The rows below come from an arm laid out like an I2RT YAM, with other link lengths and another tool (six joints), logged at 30 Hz.
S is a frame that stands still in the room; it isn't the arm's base.
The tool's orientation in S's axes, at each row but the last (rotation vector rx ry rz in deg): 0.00 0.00 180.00; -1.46 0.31 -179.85; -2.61 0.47 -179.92; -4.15 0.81 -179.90; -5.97 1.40 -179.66; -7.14 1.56 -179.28; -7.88 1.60 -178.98; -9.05 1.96 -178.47; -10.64 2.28 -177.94
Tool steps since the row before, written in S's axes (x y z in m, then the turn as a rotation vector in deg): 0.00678 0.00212 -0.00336 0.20 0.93 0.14; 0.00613 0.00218 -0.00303 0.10 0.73 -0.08; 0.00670 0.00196 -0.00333 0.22 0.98 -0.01; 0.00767 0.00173 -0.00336 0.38 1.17 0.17; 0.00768 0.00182 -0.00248 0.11 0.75 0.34; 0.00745 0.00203 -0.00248 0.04 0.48 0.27; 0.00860 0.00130 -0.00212 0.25 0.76 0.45; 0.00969 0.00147 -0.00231 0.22 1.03 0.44; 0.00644 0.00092 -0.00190 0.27 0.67 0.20
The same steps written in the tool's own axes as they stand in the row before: -0.00678 -0.00212 -0.00336 -0.20 -0.93 0.14; -0.00618 -0.00215 -0.00294 -0.10 -0.73 -0.08; -0.00680 -0.00194 -0.00314 -0.22 -0.98 -0.01; -0.00782 -0.00169 -0.00302 -0.37 -1.17 0.18; -0.00784 -0.00175 -0.00199 -0.09 -0.75 0.33; -0.00764 -0.00192 -0.00191 -0.02 -0.48 0.26; -0.00877 -0.00114 -0.00138 -0.22 -0.76 0.46; -0.00991 -0.00121 -0.00135 -0.20 -1.03 0.44; -0.00665 -0.00068 -0.00114 -0.27 -0.67 0.21
